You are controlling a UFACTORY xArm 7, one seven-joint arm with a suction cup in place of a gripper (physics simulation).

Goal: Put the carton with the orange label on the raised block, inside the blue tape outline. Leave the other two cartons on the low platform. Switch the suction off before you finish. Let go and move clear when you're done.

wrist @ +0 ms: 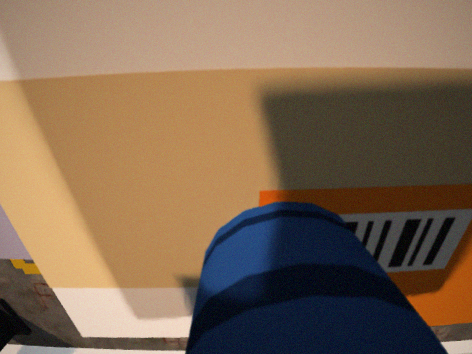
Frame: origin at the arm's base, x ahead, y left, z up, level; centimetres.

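Seen in the pictures: hand, its tool point: (274, 230).
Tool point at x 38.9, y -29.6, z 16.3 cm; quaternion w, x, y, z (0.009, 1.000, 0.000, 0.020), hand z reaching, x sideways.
Offsets run from my tool point to a thing's top centre. Level surfaces: height alone.
The carton with the orange label @(dy +1.6, dx +1.1, dz +1.3 cm) (150, 175) fills most of the wrist view. Its tan face is bordered by pale bands, and its orange label @(dy -0.7, dx +3.3, dz +1.3 cm) (430, 320) with a black-and-white barcode is at the lower right, partly behind the cup. My blue suction cup (282, 215) is against the carton, beside the label's left part, and is shut on the carton. The cup's contact rim is hidden. The blue tape outline and the other two cartons cannot be made out.
A pale lilac surface @(dz -18.4 cm) (9, 232) and a yellow marking (30, 269) show past the carton's left edge. A mottled grey surface (25, 287) is below them, with a black part (11, 322) at the lower left and a white strip (100, 350) along the bottom.
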